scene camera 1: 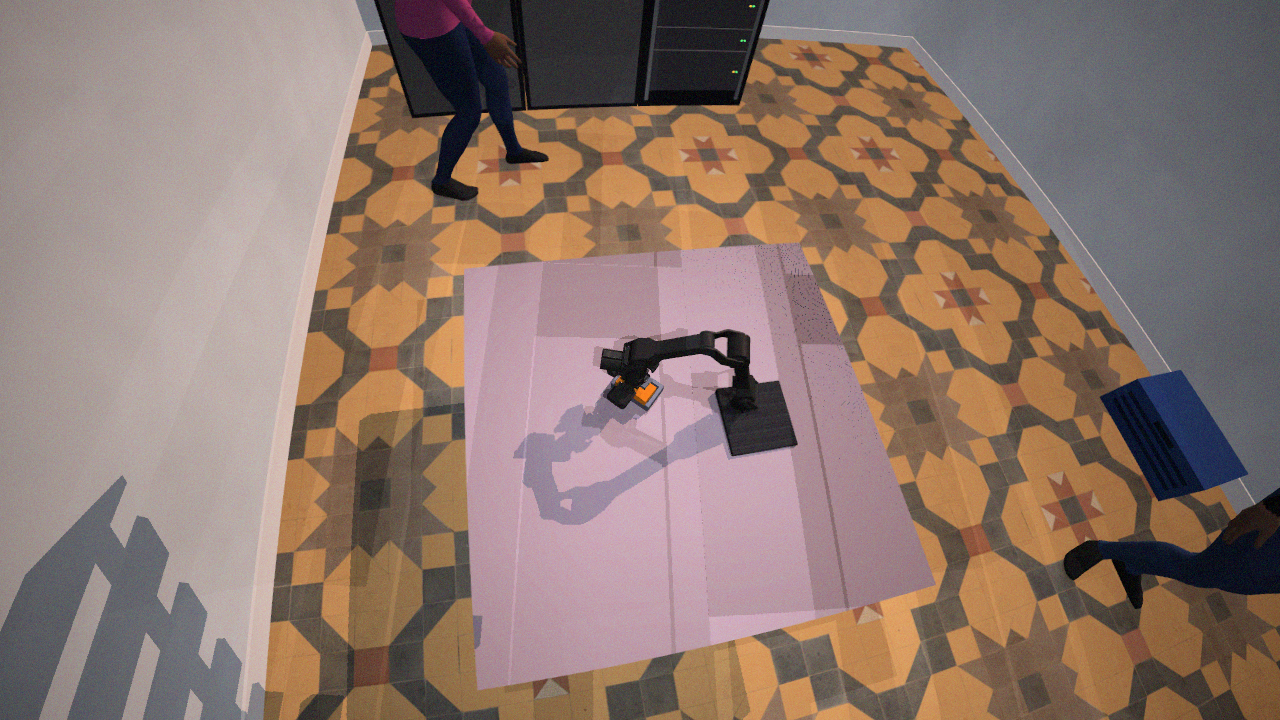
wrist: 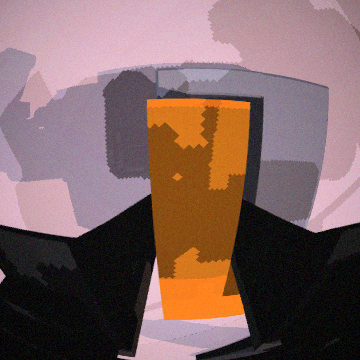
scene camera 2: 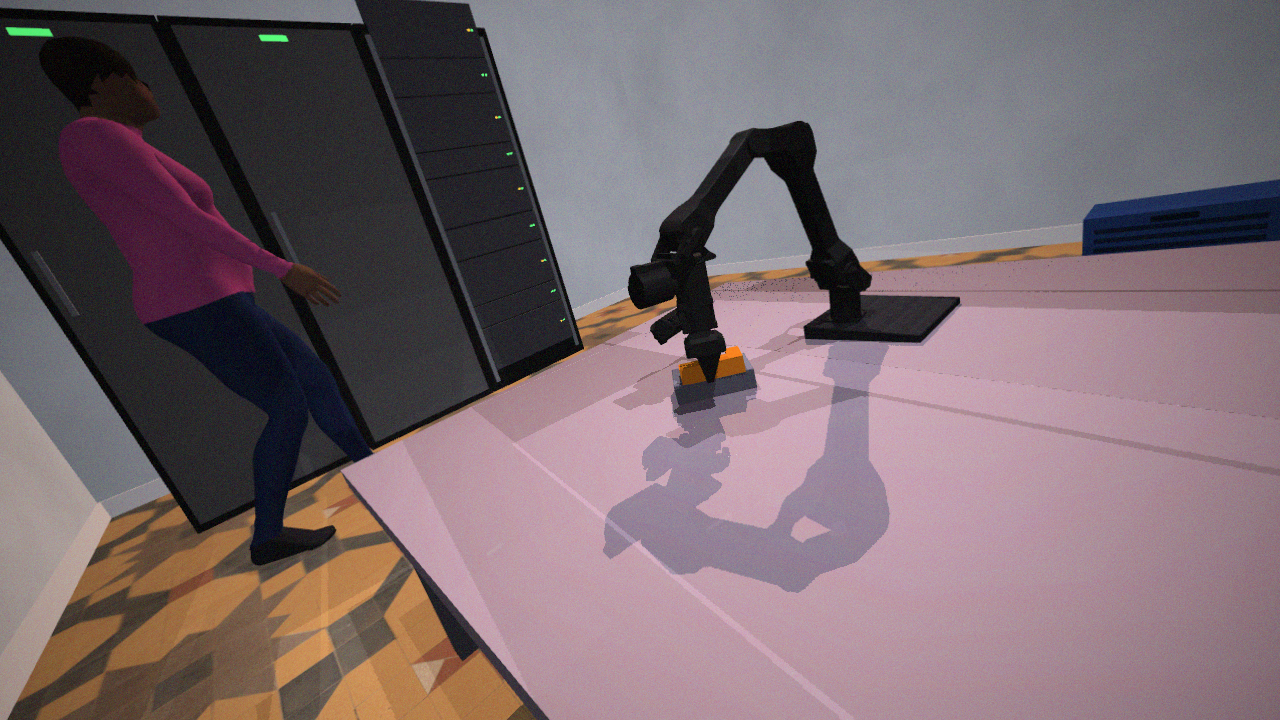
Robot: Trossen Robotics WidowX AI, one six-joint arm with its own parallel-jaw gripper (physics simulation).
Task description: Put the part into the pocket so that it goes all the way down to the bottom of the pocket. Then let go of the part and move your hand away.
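Places are measured from the arm's base along level axes (x left, y back, z up), in millimetres.
Where they show: gripper, fingertip midpoint: (scene camera 1: 630, 391) (wrist: 189, 198) (scene camera 2: 709, 379); arm's base at its link origin: (scene camera 1: 741, 402) (scene camera 2: 845, 316).
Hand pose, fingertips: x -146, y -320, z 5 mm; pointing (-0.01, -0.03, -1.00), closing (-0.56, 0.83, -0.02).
Each offset is from my fingertips to the top centre of the thing. Level surfaces: height alone.
My gripper (scene camera 1: 631, 390) (scene camera 2: 710, 374) (wrist: 189, 198) is shut on the orange part, with one finger on each long side. The orange part {dx -3, dy +17, dz +35 mm} (scene camera 1: 646, 391) (scene camera 2: 732, 360) (wrist: 195, 200) is a long block standing above the rim of the grey-blue pocket block {dx -13, dy +29, dz +7 mm} (scene camera 1: 651, 404) (scene camera 2: 735, 383) (wrist: 292, 120). In the wrist view a dark gap of the pocket shows along the part's right side and a thin dark strip beyond its far end. The part covers the pocket's left side there. Its underside is hidden, so its depth in the pocket cannot be told.
The arm's black base plate (scene camera 1: 769, 429) (scene camera 2: 904, 320) is on the pink table {dz -29 mm} (scene camera 1: 572, 608) (scene camera 2: 1029, 555), right of the pocket block in both scene views. A person in pink (scene camera 1: 456, 80) (scene camera 2: 179, 214) stands beyond the table near dark cabinets (scene camera 1: 581, 53) (scene camera 2: 268, 179). A blue box (scene camera 1: 1181, 429) (scene camera 2: 1181, 214) is at the right.
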